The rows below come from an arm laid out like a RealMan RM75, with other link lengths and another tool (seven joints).
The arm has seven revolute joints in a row. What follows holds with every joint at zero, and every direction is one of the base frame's. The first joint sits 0.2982 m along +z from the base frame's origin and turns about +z. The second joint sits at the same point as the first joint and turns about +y. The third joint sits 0.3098 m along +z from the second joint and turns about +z. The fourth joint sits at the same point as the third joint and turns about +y. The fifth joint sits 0.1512 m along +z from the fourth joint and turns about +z. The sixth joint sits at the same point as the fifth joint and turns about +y. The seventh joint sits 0.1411 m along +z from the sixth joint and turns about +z. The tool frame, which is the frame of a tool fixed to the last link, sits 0.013 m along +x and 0.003 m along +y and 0.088 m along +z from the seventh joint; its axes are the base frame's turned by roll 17.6, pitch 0 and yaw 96.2 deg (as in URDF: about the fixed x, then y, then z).
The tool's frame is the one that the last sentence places.
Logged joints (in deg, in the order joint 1, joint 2, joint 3, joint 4, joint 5, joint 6, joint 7), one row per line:
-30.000, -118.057, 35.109, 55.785, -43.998, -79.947, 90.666
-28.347, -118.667, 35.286, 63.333, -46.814, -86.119, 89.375
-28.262, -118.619, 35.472, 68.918, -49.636, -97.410, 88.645
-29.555, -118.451, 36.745, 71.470, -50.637, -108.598, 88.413
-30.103, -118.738, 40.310, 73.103, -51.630, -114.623, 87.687
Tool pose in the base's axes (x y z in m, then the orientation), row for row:
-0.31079, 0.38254, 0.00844, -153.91, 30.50, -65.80
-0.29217, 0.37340, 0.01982, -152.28, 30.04, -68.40
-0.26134, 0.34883, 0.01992, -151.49, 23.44, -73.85
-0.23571, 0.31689, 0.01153, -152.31, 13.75, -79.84
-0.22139, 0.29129, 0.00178, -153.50, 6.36, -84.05
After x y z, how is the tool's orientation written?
As angles about the fixed x, y, z axes (roll, pitch, yaw), in degrees.
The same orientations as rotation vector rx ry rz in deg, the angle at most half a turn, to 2 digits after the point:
-113.87, 84.30, 14.57
-110.84, 86.56, 11.68
-110.21, 92.29, 1.90
-112.07, 99.58, -9.84
-113.89, 105.37, -18.05

